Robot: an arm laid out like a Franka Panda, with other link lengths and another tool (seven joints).
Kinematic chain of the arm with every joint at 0, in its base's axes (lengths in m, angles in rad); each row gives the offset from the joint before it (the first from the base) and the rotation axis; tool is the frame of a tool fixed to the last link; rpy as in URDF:
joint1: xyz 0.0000 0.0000 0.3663 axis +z
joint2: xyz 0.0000 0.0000 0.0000 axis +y
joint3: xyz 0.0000 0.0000 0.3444 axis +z
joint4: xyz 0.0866 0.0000 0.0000 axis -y
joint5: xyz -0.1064 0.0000 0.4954 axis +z
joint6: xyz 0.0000 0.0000 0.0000 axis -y
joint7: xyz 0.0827 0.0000 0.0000 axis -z
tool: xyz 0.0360 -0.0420 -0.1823 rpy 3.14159 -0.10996 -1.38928
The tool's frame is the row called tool.
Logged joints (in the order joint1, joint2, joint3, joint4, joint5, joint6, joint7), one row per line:
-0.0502 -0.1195 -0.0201 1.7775 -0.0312 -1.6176 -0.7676
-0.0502 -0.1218 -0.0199 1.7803 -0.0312 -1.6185 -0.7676
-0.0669 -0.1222 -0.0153 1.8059 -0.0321 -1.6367 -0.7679
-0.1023 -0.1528 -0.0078 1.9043 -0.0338 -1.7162 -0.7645
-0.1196 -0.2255 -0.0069 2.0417 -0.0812 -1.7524 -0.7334
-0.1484 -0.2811 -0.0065 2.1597 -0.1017 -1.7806 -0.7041
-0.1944 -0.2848 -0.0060 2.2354 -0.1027 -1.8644 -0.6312
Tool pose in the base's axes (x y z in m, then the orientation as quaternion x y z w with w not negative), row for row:
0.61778 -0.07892 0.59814 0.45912 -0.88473 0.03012 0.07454
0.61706 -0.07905 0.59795 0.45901 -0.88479 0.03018 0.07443
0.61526 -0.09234 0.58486 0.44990 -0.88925 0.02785 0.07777
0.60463 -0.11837 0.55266 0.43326 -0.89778 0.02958 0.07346
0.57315 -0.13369 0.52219 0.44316 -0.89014 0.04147 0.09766
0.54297 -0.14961 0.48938 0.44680 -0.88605 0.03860 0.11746
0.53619 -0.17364 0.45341 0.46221 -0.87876 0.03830 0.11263
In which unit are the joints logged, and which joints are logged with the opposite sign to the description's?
The joints are logged in radians. Opposite sign: joint3, joint4, joint6, joint7.
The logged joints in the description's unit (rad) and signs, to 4 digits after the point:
-0.0502 -0.1195 0.0201 -1.7775 -0.0312 1.6176 0.7676
-0.0502 -0.1218 0.0199 -1.7803 -0.0312 1.6185 0.7676
-0.0669 -0.1222 0.0153 -1.8059 -0.0321 1.6367 0.7679
-0.1023 -0.1528 0.0078 -1.9043 -0.0338 1.7162 0.7645
-0.1196 -0.2255 0.0069 -2.0417 -0.0812 1.7524 0.7334
-0.1484 -0.2811 0.0065 -2.1597 -0.1017 1.7806 0.7041
-0.1944 -0.2848 0.0060 -2.2354 -0.1027 1.8644 0.6312

